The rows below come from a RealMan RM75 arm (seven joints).
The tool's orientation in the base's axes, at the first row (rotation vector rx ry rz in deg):
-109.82, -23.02, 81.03
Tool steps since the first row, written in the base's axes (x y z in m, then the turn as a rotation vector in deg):
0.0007, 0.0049, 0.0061, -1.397, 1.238, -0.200
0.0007, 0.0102, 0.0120, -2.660, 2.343, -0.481
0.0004, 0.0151, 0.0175, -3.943, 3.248, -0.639
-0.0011, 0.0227, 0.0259, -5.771, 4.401, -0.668
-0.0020, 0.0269, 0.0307, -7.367, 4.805, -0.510
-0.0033, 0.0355, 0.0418, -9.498, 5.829, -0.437
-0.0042, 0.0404, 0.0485, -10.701, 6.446, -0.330
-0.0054, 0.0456, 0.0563, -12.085, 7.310, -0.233
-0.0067, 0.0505, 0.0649, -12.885, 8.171, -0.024
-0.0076, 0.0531, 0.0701, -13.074, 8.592, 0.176
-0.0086, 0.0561, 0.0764, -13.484, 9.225, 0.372
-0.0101, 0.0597, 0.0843, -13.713, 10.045, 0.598
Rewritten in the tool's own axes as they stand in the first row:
-0.0010, -0.0078, 0.0002, 0.414, -0.506, 1.760
-0.0019, -0.0156, 0.0012, 0.851, -0.884, 3.360
-0.0028, -0.0228, 0.0024, 1.070, -1.204, 4.890
-0.0045, -0.0338, 0.0053, 1.160, -1.701, 6.991
-0.0056, -0.0399, 0.0069, 0.736, -1.842, 8.584
-0.0085, -0.0534, 0.0095, 0.568, -2.272, 10.904
-0.0105, -0.0614, 0.0111, 0.451, -2.589, 12.218
-0.0132, -0.0703, 0.0129, 0.430, -3.042, 13.788
-0.0166, -0.0795, 0.0145, 0.535, -3.663, 14.801
-0.0190, -0.0848, 0.0155, 0.588, -4.067, 15.096
-0.0219, -0.0911, 0.0166, 0.698, -4.582, 15.671
-0.0257, -0.0989, 0.0181, 0.967, -5.277, 16.141

